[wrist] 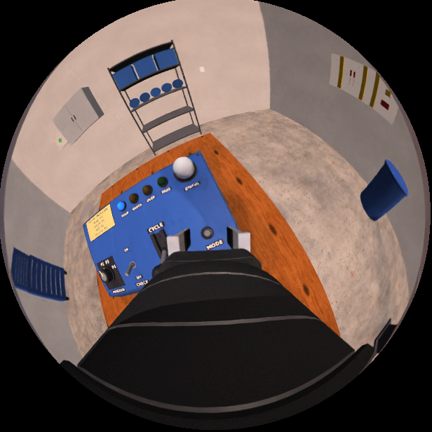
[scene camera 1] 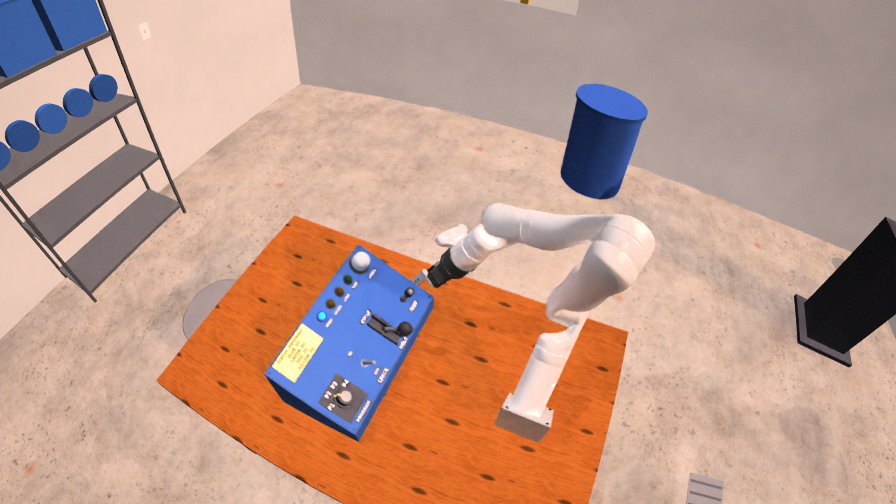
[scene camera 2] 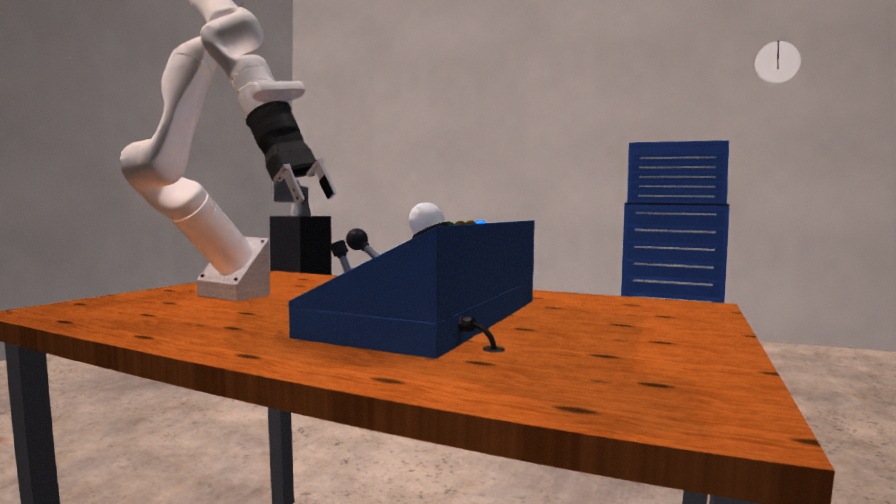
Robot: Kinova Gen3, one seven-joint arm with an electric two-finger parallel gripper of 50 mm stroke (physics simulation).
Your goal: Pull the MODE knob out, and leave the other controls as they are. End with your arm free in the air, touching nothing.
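Note:
The MODE knob (scene camera 1: pixel 409 292) (scene camera 2: pixel 338 247) (wrist: pixel 207 233) is small and dark; it stands off the sloping face of the blue console (scene camera 1: pixel 341 341) (scene camera 2: pixel 375 294) (wrist: pixel 175 210) on a visible grey stem. My gripper (scene camera 1: pixel 421 277) (scene camera 2: pixel 315 198) (wrist: pixel 208 235) is open and empty. It hangs in the air above the knob, with a gap between its fingertips and the knob in the scene camera 2 view. In the wrist view the knob shows between the spread fingers. The leftmost small lamp (scene camera 1: pixel 321 316) (wrist: pixel 121 205) glows blue.
The black-balled CYCLE lever (scene camera 1: pixel 404 328) (scene camera 2: pixel 357 238) stands beside the MODE knob. The CHECK toggle (scene camera 1: pixel 368 362) (wrist: pixel 130 268) and PROGRAM knob (scene camera 1: pixel 343 397) (wrist: pixel 105 274) are farther along. A white STATUS dome (scene camera 1: pixel 360 261) (scene camera 2: pixel 426 218) (wrist: pixel 183 168) rises at the console's upper corner.

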